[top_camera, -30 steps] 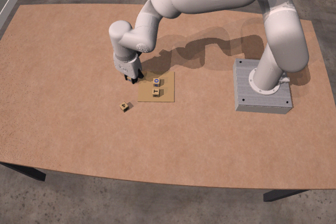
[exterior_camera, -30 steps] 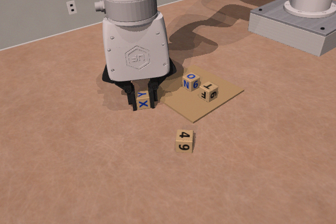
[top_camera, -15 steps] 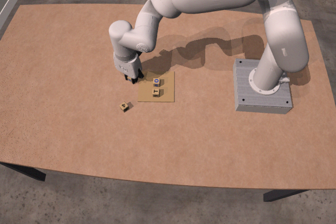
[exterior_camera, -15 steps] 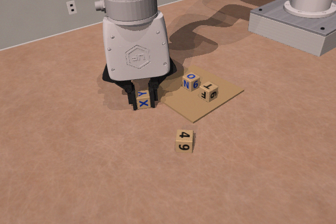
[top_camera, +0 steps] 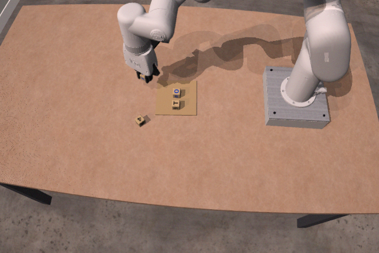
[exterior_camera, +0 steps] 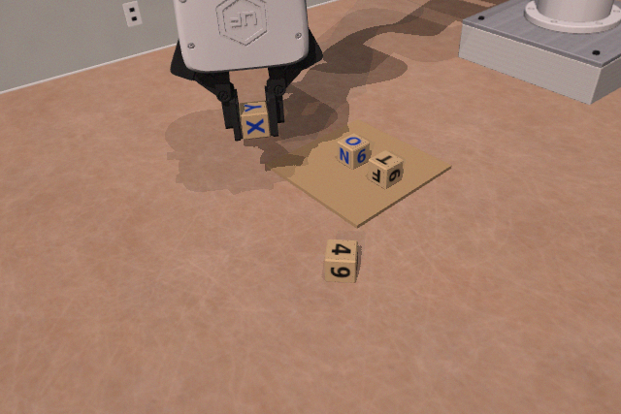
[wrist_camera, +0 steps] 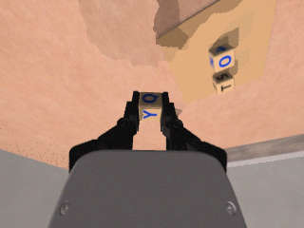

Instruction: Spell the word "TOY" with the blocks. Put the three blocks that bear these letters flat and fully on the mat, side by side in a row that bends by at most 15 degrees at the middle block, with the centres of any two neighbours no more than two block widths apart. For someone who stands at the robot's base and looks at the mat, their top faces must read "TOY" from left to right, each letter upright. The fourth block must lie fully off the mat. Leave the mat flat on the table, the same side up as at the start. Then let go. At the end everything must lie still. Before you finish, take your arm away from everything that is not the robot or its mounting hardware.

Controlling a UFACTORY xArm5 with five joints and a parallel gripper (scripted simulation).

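My gripper is now 100 mm past the O block, 30 mm to the right of it and 80 mm above it. The rest, counted from my hand: tan mat 100 mm behind, 30 mm to the left, 90 mm below; T block 100 mm behind, 70 mm to the left, 80 mm below.
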